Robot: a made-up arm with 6 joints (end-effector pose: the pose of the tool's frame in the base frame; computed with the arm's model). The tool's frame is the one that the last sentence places. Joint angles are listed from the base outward.
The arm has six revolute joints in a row. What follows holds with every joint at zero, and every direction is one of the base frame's. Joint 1 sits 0.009 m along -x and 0.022 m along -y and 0.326 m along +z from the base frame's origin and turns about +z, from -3.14 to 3.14 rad. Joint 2 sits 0.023 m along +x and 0.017 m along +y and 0.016 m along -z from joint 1 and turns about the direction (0, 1, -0.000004), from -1.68 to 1.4 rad. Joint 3 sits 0.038 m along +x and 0.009 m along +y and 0.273 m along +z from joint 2 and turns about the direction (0, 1, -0.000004), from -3.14 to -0.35 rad. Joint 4 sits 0.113 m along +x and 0.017 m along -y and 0.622 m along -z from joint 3 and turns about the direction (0, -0.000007, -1), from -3.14 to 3.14 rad. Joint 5 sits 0.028 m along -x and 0.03 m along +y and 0.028 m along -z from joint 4 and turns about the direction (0, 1, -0.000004), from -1.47 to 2.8 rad. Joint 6 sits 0.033 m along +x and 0.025 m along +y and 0.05 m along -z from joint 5 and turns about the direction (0, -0.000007, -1), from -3.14 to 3.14 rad. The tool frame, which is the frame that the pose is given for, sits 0.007 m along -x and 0.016 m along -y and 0.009 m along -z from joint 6; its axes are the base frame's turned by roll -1.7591, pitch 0.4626 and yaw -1.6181 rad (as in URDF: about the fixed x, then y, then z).
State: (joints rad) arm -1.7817 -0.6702 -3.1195 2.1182 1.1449 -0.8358
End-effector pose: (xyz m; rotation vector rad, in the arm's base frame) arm 0.1787 0.6431 1.0055 -1.0942 -0.9427 -0.6714
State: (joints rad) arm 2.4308 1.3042 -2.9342 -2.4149 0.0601 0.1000
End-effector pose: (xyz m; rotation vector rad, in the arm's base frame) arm -0.7503 0.6498 0.4790 0.3747 -2.2999 0.3359
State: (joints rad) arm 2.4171 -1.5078 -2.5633 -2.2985 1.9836 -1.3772
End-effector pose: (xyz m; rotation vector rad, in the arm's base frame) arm 0.7074 -0.5273 0.6483 -0.9932 0.2905 -0.1717
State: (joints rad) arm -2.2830 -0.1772 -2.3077 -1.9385 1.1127 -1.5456
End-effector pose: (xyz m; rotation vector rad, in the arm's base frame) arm -0.3057 -0.2686 1.2105 0.6049 -1.9785 -0.0528
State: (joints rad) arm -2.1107 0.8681 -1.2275 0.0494 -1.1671 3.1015
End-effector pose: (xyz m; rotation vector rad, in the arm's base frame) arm -0.2648 -0.6008 -0.0832 2.6142 -1.5120 -0.1013
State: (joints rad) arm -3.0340 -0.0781 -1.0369 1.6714 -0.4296 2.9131
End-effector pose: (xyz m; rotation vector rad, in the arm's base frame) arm -0.7456 -0.0738 0.4453 0.3554 -2.2255 1.2785
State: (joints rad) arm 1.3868 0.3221 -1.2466 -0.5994 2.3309 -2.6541
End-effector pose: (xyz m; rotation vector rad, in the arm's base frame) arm 0.1053 0.6214 0.1623 1.1805 0.1348 -2.1629
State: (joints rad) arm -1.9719 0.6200 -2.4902 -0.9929 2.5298 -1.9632
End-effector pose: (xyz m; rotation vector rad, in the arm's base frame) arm -0.3698 -0.7510 0.7065 -0.0275 2.3546 -0.1630
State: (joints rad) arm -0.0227 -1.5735 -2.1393 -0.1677 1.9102 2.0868
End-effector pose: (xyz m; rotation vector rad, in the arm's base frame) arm -0.6196 0.0537 0.8891 1.8930 0.8969 -0.3654
